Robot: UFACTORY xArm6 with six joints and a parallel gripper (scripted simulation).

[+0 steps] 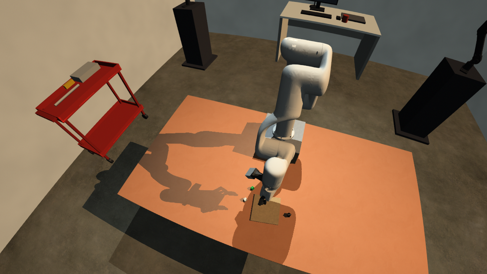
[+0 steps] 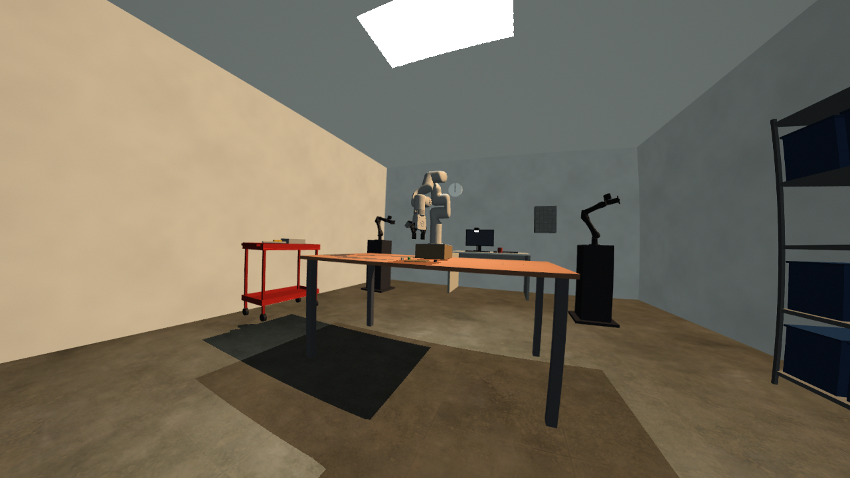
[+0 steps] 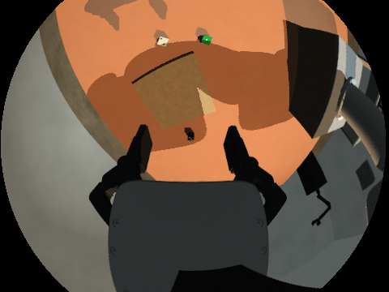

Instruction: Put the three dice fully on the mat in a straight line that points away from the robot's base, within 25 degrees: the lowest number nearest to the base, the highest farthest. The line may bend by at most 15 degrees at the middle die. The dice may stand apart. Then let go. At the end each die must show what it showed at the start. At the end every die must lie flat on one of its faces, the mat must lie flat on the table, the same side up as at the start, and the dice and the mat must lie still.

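Now: the green die 5 cm behind my hand, 9 cm to the right of it and 14 cm below it. The rest, counted from my hand: black die 2 cm ahead, 13 cm to the left, 14 cm below; white die 2 cm ahead, 10 cm to the right, 14 cm below; tan mat 3 cm ahead, 1 cm to the left, 15 cm below.
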